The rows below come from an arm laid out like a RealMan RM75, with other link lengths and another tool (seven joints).
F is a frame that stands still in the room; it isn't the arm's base.
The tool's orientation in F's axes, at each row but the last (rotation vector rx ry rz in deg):
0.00, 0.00, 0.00
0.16, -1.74, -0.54
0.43, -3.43, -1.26
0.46, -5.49, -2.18
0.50, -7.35, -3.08
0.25, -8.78, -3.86
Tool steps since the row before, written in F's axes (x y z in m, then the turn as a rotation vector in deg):
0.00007, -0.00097, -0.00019, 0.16, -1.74, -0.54
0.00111, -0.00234, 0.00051, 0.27, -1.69, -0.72
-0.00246, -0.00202, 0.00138, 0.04, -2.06, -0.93
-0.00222, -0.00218, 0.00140, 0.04, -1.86, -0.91
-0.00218, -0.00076, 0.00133, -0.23, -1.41, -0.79
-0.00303, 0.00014, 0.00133, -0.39, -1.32, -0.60
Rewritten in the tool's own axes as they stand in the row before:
0.00007, -0.00097, -0.00019, 0.16, -1.74, -0.54
0.00115, -0.00233, 0.00048, 0.26, -1.69, -0.72
-0.00233, -0.00206, 0.00154, 0.03, -2.07, -0.92
-0.00199, -0.00225, 0.00162, 0.02, -1.87, -0.90
-0.00195, -0.00086, 0.00160, -0.25, -1.43, -0.75
-0.00279, -0.00005, 0.00178, -0.39, -1.35, -0.53

